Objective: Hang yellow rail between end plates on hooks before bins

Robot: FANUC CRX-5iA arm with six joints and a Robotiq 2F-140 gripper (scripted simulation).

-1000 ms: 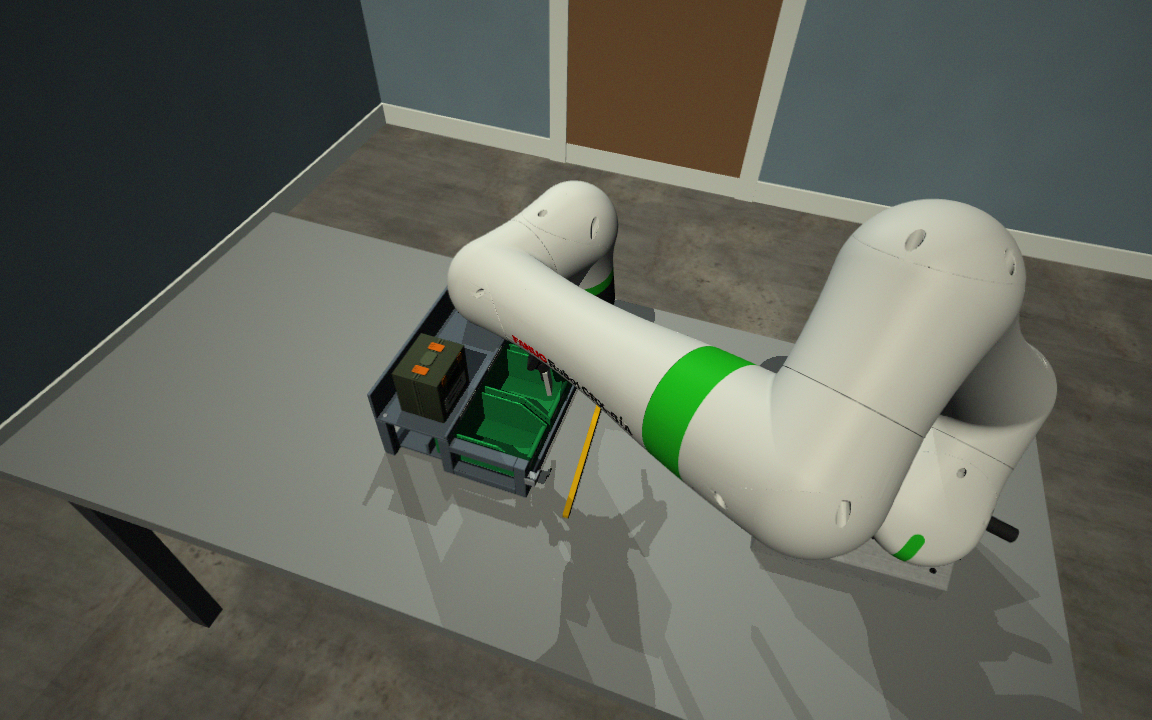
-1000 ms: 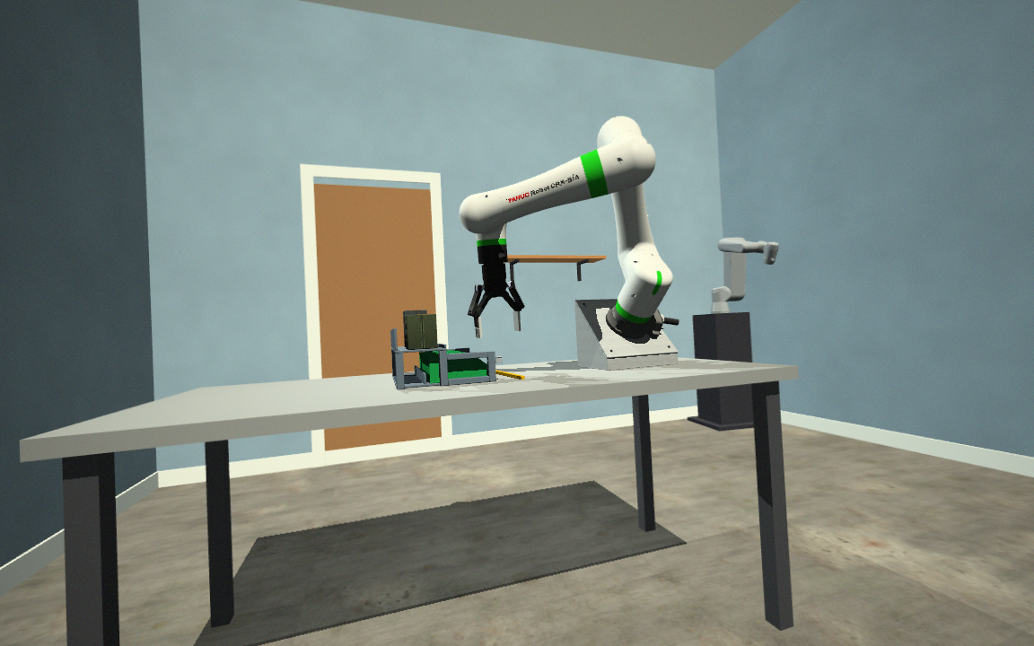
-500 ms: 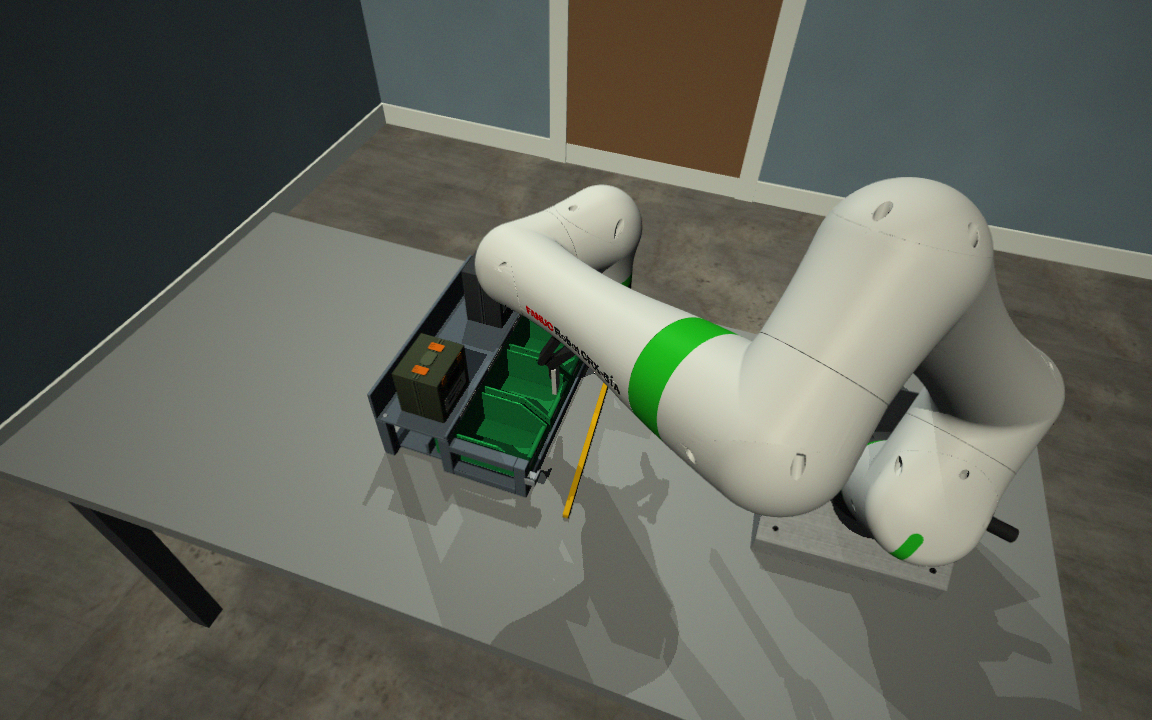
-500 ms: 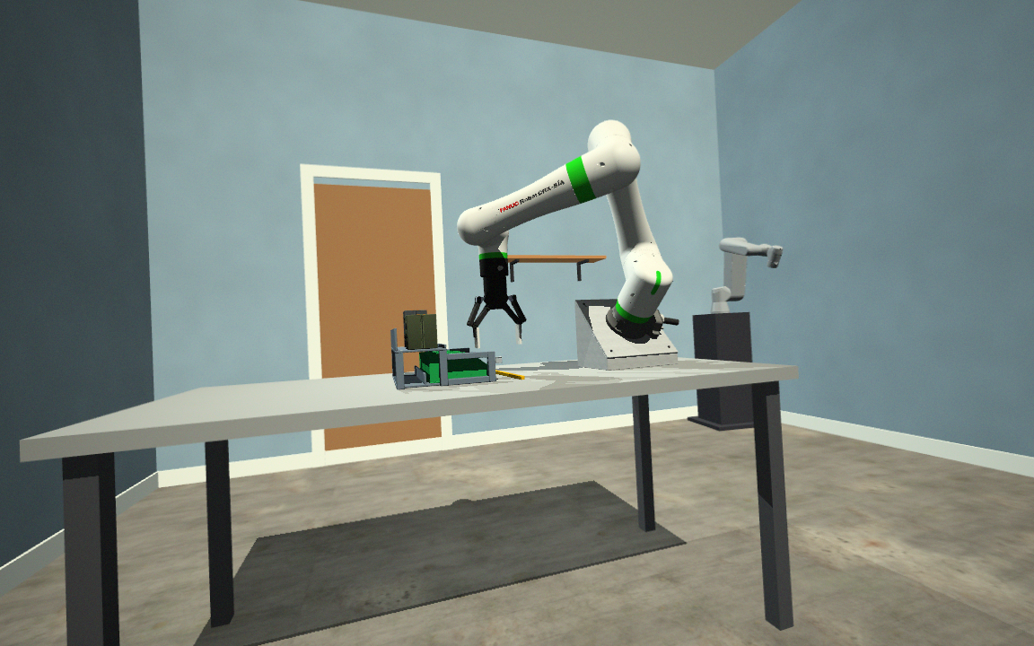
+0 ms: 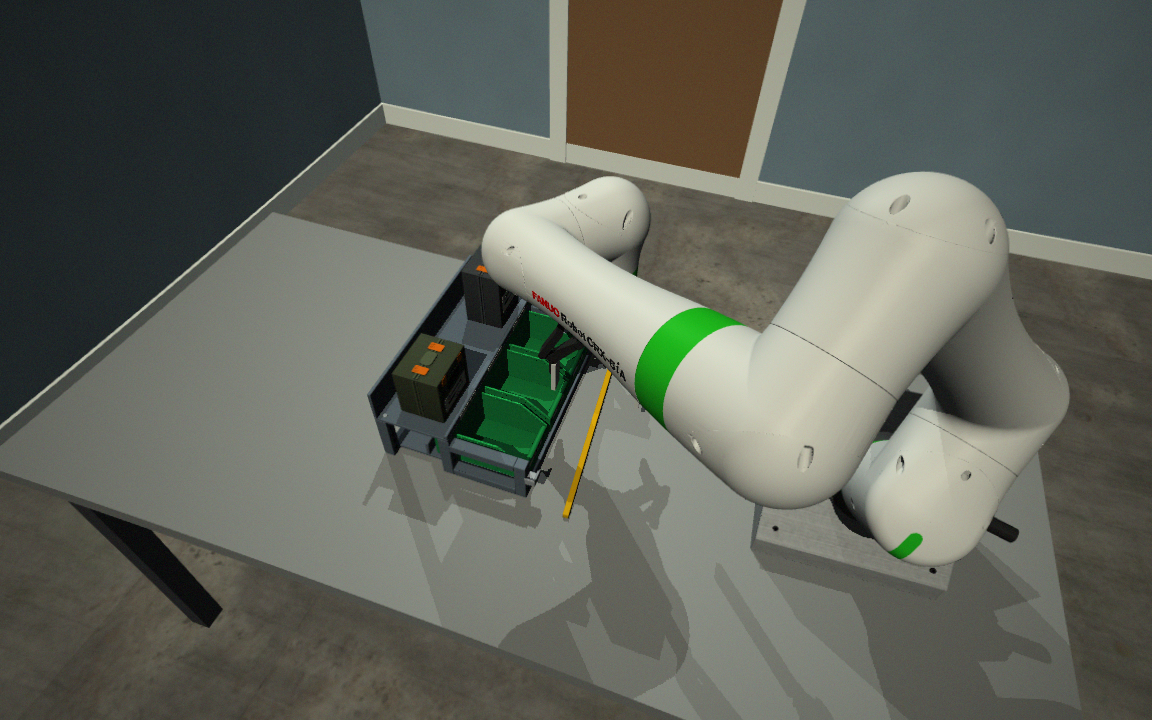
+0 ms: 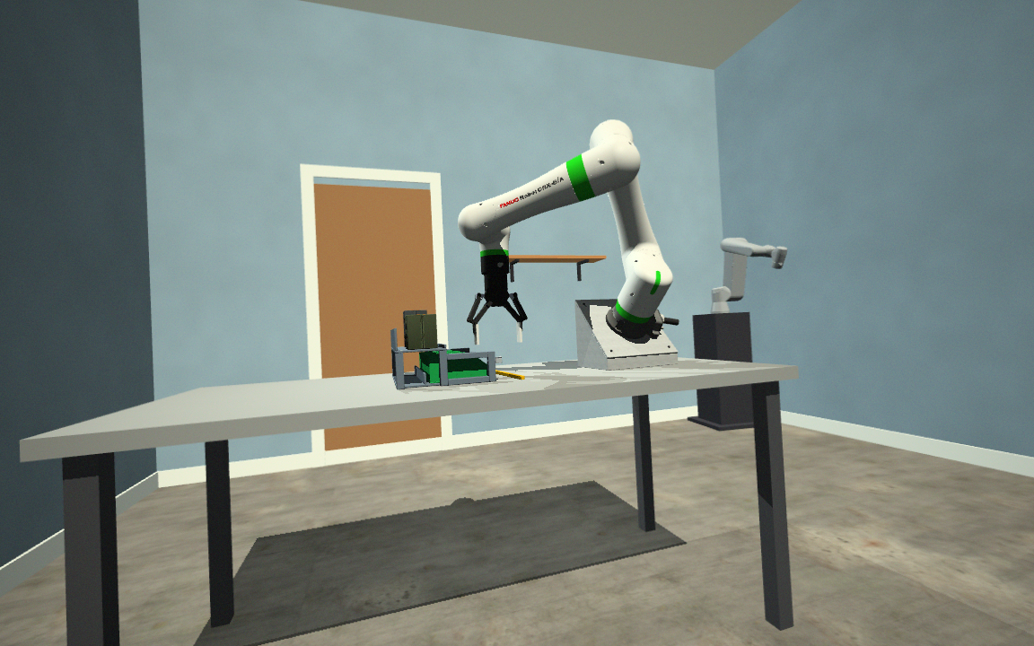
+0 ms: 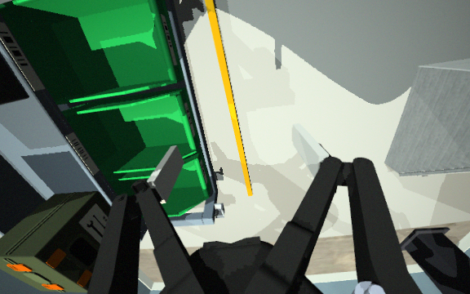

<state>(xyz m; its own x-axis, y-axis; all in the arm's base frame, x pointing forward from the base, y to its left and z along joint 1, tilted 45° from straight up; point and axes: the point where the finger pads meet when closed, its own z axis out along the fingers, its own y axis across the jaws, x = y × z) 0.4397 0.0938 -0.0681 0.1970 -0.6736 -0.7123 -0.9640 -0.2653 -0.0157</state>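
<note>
Now: the yellow rail 10 cm below my hand. Round my hand: olive toolbox: 24 cm ahead, 13 cm to the left, 4 cm above.
</note>
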